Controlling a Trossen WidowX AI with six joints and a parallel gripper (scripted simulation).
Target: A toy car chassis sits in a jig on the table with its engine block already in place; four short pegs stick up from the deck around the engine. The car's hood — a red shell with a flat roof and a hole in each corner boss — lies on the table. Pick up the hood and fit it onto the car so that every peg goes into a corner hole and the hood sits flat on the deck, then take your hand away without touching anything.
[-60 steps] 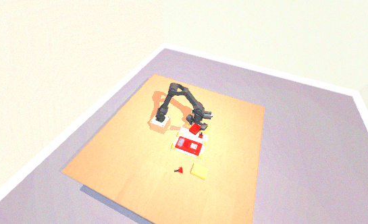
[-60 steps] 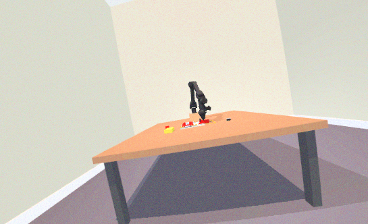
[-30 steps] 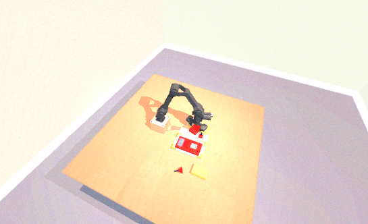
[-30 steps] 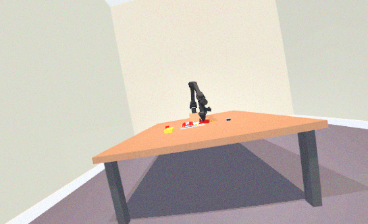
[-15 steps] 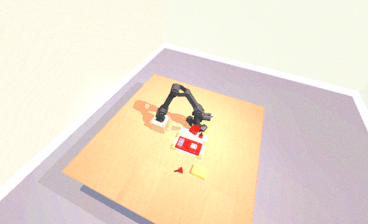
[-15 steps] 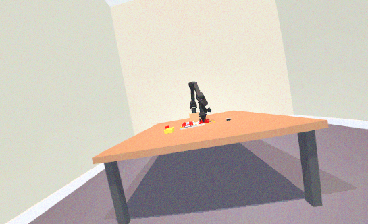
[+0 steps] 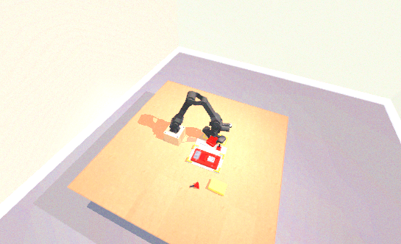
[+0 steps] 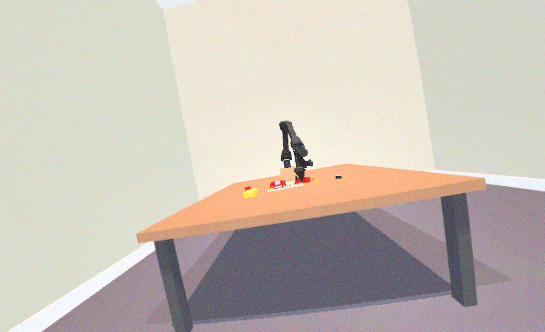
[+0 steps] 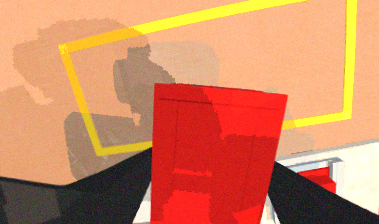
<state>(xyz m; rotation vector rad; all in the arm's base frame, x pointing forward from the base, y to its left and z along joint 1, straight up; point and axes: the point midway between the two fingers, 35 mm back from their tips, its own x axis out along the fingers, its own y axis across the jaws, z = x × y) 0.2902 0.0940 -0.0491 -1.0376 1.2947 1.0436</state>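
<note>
Right now the white jig board is 140 mm to the right of my gripper tip and 20 mm ahead of it. From my gripper tip the other things lie so: black-and-white wheel: 220 mm to the left, 70 mm ahead, 10 mm below; then yellow block: 330 mm to the right, 170 mm ahead; then red hood: 10 mm above.
</note>
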